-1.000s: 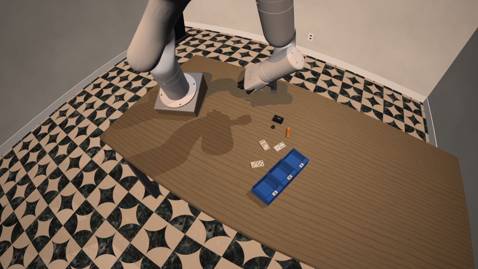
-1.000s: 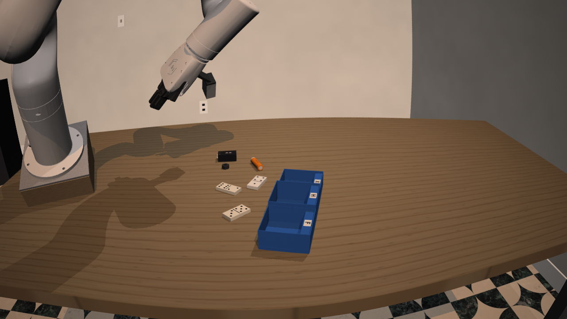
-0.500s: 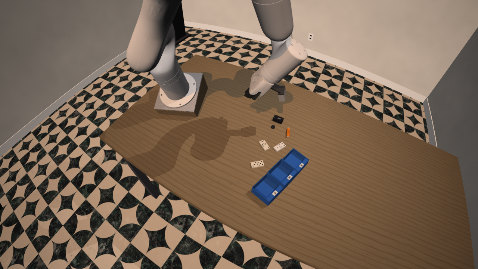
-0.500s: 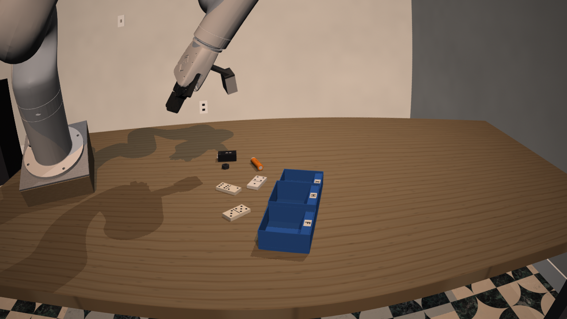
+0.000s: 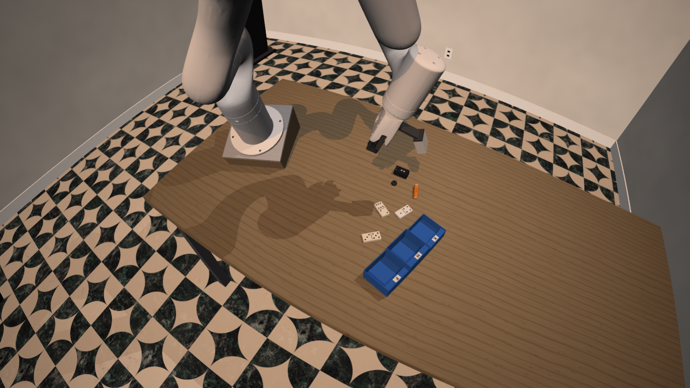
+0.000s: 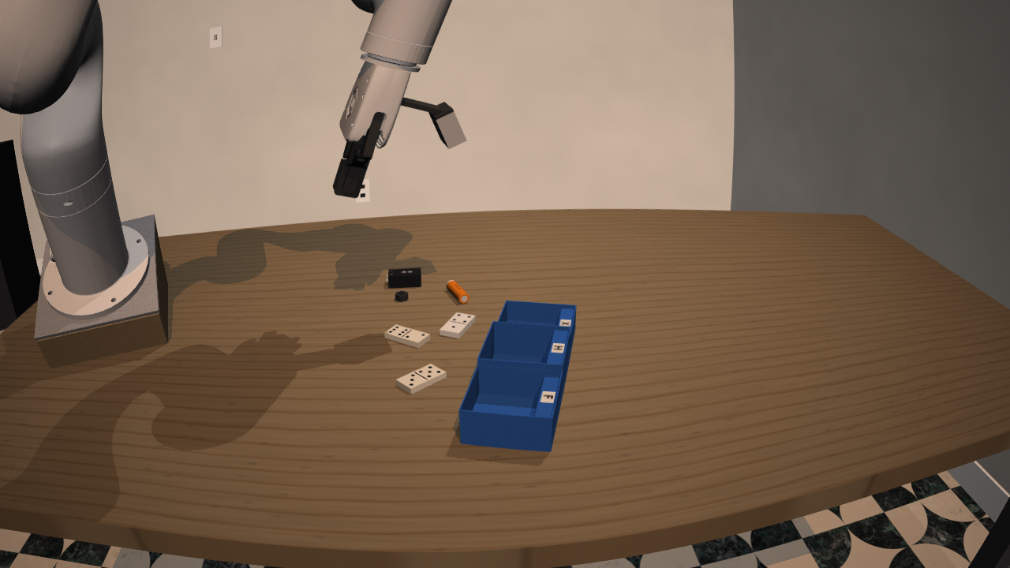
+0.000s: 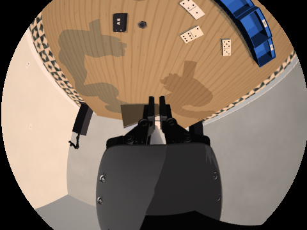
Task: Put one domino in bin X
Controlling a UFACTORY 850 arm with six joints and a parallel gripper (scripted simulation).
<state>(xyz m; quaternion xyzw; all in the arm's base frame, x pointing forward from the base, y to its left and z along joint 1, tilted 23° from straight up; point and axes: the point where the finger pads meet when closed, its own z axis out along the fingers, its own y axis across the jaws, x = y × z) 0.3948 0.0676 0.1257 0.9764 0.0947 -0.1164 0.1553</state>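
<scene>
My hand is 18 cm short of the bin marked X, 17 cm to the left of it and 16 cm above it. From my hand the other things lie so: orange battery: 13 cm ahead, 6 cm to the left, 18 cm below; black box: 5 cm ahead, 11 cm to the left, 18 cm below; black nut: 6 cm ahead, 6 cm to the left, 18 cm below.
</scene>
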